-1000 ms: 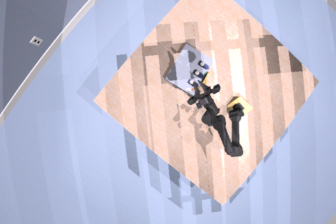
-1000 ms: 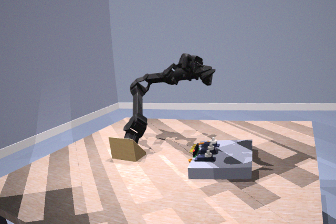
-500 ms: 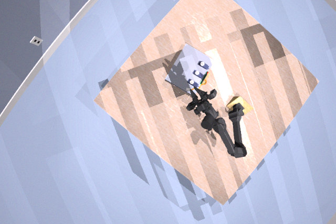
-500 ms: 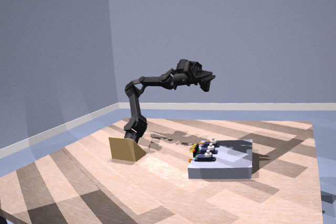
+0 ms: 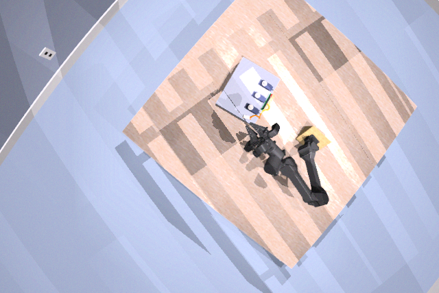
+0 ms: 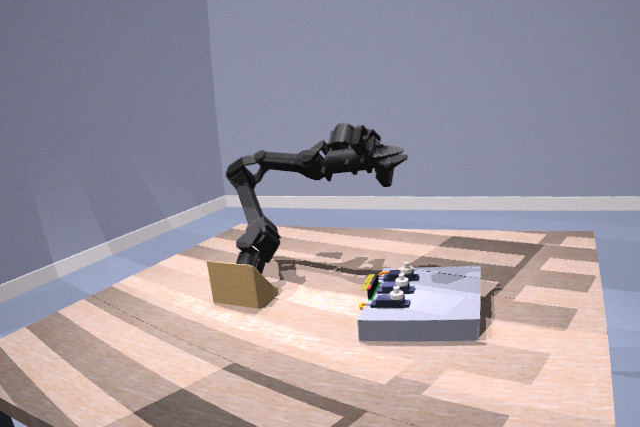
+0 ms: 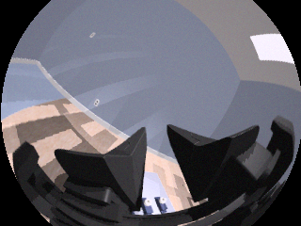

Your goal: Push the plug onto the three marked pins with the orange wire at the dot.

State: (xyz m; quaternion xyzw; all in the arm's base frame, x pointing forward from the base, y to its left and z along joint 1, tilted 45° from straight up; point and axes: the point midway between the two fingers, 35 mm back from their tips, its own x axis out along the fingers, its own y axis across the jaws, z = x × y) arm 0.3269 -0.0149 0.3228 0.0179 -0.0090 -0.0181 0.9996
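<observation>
The pin strip lies 260 mm below my gripper tip, 190 mm to the right of it and 20 mm behind it. Round my gripper tip: grey printed holder: 300 mm below, 150 mm to the right, 140 mm ahead.
</observation>
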